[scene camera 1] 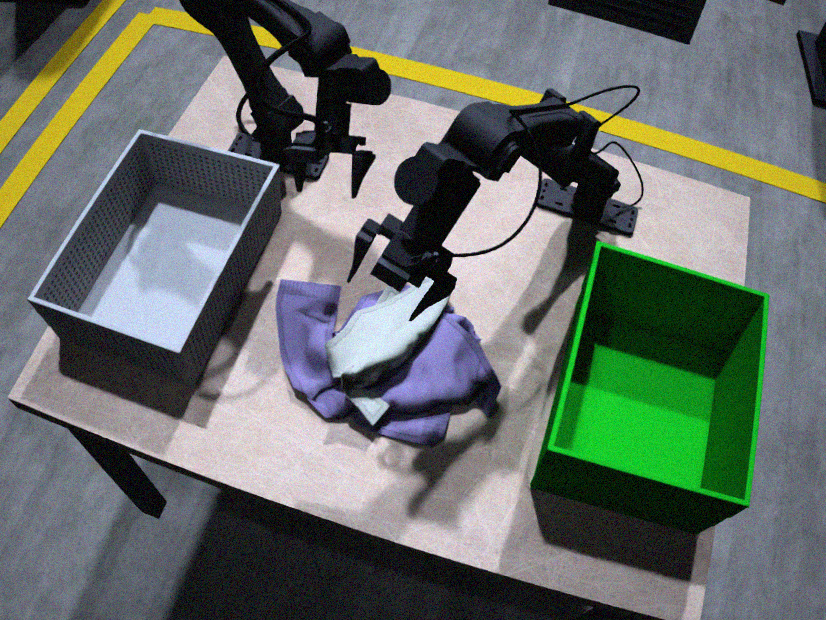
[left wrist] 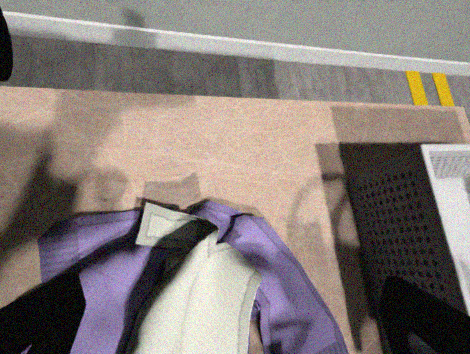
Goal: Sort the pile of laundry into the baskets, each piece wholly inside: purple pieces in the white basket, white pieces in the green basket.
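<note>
The laundry pile lies crumpled mid-table. Purple cloth (scene camera 1: 437,380) (left wrist: 295,280) spreads on both sides of and under a white piece (scene camera 1: 380,340) (left wrist: 200,300). A small white corner (scene camera 1: 372,408) (left wrist: 157,225) pokes out at the pile's front; whether it belongs to another piece is unclear. My left gripper (scene camera 1: 381,298) (left wrist: 232,289) is open, low over the pile's back part, one fingertip in front of the white cloth. My right gripper (scene camera 1: 326,192) is open and empty, behind the pile. The white basket (scene camera 1: 113,343) (left wrist: 385,215) and green basket (scene camera 1: 633,490) show no laundry inside in scene camera 1.
The white basket stands at the picture's left and the green basket at its right on the wooden table (scene camera 1: 280,467) (left wrist: 240,135), with the pile between them. Both arms reach in from the table's back edge. The left forearm hangs between the pile and its base.
</note>
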